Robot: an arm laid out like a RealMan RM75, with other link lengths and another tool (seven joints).
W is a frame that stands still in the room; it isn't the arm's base.
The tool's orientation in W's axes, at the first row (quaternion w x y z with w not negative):
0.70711 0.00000 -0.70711 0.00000
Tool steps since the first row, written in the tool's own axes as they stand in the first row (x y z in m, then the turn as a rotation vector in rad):
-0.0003 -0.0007 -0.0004 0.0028 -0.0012 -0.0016
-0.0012 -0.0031 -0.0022 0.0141 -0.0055 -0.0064
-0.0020 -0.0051 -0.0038 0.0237 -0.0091 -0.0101
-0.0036 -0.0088 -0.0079 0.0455 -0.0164 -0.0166
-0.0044 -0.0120 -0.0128 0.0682 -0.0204 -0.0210
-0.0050 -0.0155 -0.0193 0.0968 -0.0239 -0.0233
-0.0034 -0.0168 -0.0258 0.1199 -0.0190 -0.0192
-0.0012 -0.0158 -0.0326 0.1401 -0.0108 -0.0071
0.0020 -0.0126 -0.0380 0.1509 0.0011 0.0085
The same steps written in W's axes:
0.0004 -0.0007 -0.0003 0.0016 -0.0012 0.0028
0.0022 -0.0031 -0.0012 0.0064 -0.0055 0.0141
0.0038 -0.0051 -0.0020 0.0101 -0.0091 0.0237
0.0079 -0.0088 -0.0036 0.0166 -0.0164 0.0455
0.0128 -0.0120 -0.0044 0.0210 -0.0204 0.0682
0.0193 -0.0155 -0.0050 0.0233 -0.0239 0.0968
0.0258 -0.0168 -0.0034 0.0192 -0.0190 0.1199
0.0326 -0.0158 -0.0012 0.0071 -0.0108 0.1401
0.0380 -0.0126 0.0020 -0.0085 0.0011 0.1509

